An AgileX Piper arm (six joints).
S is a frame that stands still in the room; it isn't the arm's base.
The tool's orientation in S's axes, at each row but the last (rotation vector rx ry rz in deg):
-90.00, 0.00, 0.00
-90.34, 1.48, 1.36
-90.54, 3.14, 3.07
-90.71, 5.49, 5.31
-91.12, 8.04, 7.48
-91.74, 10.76, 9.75
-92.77, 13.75, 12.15
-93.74, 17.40, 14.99
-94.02, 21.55, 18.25
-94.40, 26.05, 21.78
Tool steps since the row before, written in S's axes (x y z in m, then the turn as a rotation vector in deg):
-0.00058, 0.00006, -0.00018, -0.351, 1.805, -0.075
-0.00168, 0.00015, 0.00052, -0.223, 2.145, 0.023
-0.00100, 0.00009, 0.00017, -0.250, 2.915, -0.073
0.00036, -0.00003, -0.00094, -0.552, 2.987, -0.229
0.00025, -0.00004, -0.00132, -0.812, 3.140, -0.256
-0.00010, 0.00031, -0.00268, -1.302, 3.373, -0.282
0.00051, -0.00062, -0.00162, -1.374, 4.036, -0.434
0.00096, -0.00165, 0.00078, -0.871, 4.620, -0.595
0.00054, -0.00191, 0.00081, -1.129, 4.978, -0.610
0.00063, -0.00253, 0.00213, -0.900, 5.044, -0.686
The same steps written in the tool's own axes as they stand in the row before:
-0.00058, 0.00018, 0.00006, -0.351, 0.075, 1.805
-0.00170, -0.00047, 0.00014, -0.227, -0.029, 2.145
-0.00101, -0.00010, 0.00009, -0.248, 0.061, 2.915
0.00047, 0.00089, -0.00002, -0.529, 0.251, 2.989
0.00047, 0.00126, -0.00001, -0.782, 0.318, 3.142
0.00050, 0.00262, 0.00041, -1.257, 0.445, 3.372
0.00096, 0.00144, -0.00051, -1.301, 0.574, 4.043
0.00070, -0.00094, -0.00170, -0.797, 0.503, 4.644
0.00026, -0.00079, -0.00198, -1.045, 0.595, 4.998
-0.00032, -0.00189, -0.00276, -0.814, 0.538, 5.076

